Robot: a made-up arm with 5 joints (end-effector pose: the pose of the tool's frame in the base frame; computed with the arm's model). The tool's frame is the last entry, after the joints.
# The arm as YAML. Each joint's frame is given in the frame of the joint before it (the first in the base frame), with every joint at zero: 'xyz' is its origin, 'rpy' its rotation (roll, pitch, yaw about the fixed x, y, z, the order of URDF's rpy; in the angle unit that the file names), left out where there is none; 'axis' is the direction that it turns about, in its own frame. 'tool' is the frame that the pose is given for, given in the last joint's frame.
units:
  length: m
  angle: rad
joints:
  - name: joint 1
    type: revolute
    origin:
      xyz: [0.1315, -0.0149, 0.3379]
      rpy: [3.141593, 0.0, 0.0]
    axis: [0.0, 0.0, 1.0]
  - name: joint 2
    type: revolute
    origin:
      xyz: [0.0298, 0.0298, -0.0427]
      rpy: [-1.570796, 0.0, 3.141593]
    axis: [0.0, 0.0, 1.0]
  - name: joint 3
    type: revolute
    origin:
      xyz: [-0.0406, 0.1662, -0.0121]
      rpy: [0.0, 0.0, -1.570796]
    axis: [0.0, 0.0, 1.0]
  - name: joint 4
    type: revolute
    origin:
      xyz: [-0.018, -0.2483, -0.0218]
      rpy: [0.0, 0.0, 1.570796]
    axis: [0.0, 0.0, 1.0]
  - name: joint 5
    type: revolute
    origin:
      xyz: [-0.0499, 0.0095, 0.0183]
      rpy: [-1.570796, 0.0, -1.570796]
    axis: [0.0, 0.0, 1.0]
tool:
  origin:
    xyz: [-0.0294, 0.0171, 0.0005]
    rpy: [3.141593, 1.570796, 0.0]
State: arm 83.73 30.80 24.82 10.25 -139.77
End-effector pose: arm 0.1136 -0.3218 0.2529 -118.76 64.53 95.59
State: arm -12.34 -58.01 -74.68 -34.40 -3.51
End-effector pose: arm -0.1750 -0.1477 0.6476 18.57 -166.36 7.13
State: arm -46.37 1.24 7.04 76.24 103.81
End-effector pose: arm 0.3795 0.2267 0.4806 -111.24 24.21 106.06
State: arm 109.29 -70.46 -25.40 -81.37 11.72
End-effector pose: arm 0.1472 0.1999 0.6803 140.13 98.90 13.57
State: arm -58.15 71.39 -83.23 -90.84 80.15
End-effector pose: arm 0.3580 0.3131 0.5050 -7.92 -92.97 -26.82
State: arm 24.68 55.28 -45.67 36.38 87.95
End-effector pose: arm 0.5712 -0.2353 0.4019 -71.88 52.38 15.72
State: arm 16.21 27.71 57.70 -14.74 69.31
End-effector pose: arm 0.3467 -0.1024 0.2281 -49.85 68.18 29.36
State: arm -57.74 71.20 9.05 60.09 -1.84
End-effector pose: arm 0.3167 0.1596 0.0930 -68.20 125.40 22.85
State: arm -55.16 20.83 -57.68 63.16 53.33
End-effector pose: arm 0.3732 0.2763 0.6995 -60.89 -2.79 62.39
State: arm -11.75 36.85 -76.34 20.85 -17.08
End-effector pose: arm 0.5164 -0.0067 0.7077 18.78 -16.71 14.34
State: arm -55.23 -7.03 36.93 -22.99 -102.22
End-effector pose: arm 0.3727 0.2089 0.4231 89.96 52.79 33.38
